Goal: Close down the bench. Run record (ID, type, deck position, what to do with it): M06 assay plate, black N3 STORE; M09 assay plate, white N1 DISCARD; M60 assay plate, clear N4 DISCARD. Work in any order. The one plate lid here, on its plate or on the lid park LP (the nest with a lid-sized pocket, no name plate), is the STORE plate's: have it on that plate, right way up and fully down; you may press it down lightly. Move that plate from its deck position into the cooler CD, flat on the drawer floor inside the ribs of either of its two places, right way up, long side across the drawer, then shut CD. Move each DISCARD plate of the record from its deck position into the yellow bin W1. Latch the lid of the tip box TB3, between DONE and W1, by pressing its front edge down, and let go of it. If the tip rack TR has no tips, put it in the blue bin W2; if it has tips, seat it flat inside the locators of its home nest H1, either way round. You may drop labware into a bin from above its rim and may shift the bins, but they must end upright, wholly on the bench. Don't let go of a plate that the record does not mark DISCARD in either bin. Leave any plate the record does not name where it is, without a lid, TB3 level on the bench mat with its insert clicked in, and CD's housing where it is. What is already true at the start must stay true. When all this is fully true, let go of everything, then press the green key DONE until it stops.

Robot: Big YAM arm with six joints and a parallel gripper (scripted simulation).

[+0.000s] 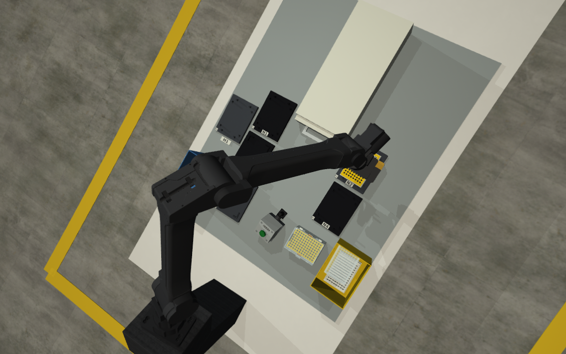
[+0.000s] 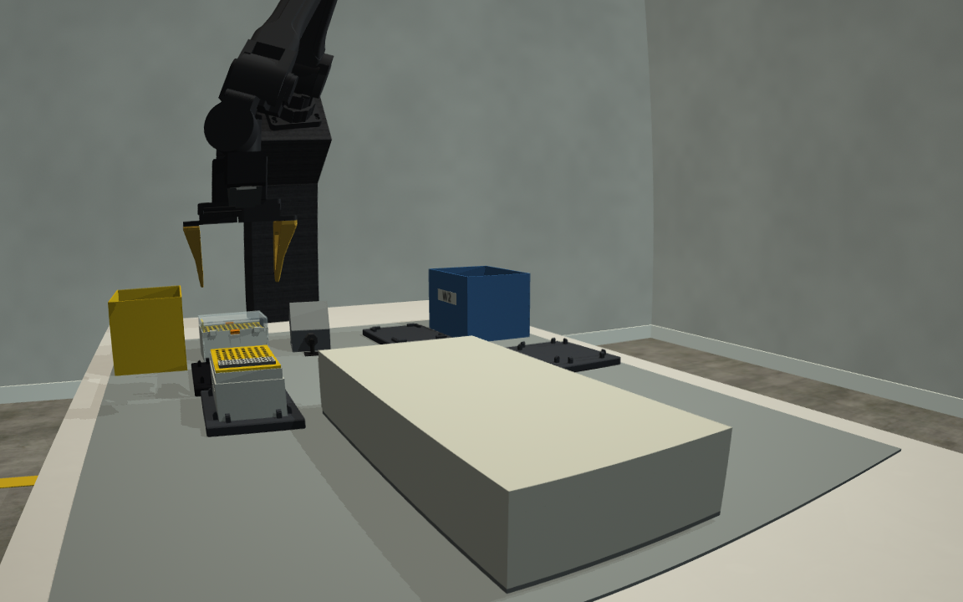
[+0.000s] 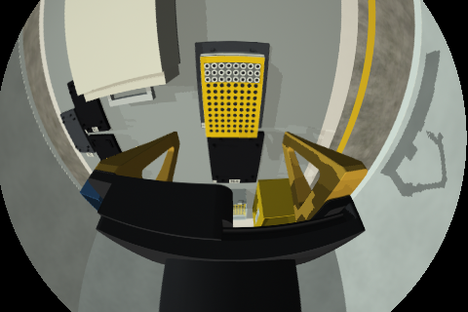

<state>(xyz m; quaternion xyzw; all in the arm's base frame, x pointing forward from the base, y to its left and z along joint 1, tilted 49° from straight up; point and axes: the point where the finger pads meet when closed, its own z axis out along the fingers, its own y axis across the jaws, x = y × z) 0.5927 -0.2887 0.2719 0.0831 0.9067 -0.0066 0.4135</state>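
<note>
Right now my hand is 11 cm above the yellow tip rack and 1 cm past it. From my hand the other things lie so: nest N4: 18 cm behind, 16 cm below, 3 cm to the left; clear plate lid: 16 cm to the left, 16 cm ahead, 14 cm below; nest N2: 16 cm below.
</note>
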